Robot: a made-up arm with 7 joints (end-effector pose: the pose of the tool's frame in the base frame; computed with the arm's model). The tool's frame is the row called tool.
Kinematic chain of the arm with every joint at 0, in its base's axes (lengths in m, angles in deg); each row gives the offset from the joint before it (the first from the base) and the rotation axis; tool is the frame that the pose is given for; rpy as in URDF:
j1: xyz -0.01 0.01 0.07 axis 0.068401 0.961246 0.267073
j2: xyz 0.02 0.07 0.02 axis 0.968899 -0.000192 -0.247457
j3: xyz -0.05 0 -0.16 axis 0.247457 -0.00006 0.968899
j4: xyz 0.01 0.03 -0.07 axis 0.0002 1 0.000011
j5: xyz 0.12 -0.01 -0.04 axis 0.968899 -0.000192 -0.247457
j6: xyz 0.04 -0.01 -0.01 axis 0.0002 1 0.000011
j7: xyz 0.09 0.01 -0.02 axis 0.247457 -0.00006 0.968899
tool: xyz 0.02 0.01 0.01 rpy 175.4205 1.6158 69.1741
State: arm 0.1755 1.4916 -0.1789 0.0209 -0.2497 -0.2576 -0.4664
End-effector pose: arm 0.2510 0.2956 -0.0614 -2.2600 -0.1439 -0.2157
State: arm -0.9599 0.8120 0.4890 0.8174 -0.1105 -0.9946 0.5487
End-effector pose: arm 0.2876 0.3552 0.1356 0.7508 1.7968 1.6915
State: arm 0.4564 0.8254 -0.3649 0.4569 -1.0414 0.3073 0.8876
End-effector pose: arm -0.0354 0.3293 -0.2874 -0.7777 -1.7049 0.6791
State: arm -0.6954 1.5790 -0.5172 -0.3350 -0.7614 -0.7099 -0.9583
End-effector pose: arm 0.2522 0.1315 0.1476 -2.5714 1.0042 -1.0976
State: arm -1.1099 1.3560 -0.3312 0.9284 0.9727 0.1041 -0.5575
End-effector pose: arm 0.3393 0.4338 0.1667 -0.9686 -0.7583 -0.2945
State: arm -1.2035 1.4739 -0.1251 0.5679 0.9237 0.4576 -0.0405
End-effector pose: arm 0.2675 0.3900 0.3209 -0.3682 -1.3666 -1.0104
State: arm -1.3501 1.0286 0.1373 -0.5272 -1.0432 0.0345 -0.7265
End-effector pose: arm 0.1367 0.1169 0.3396 1.9770 -0.6514 1.7287
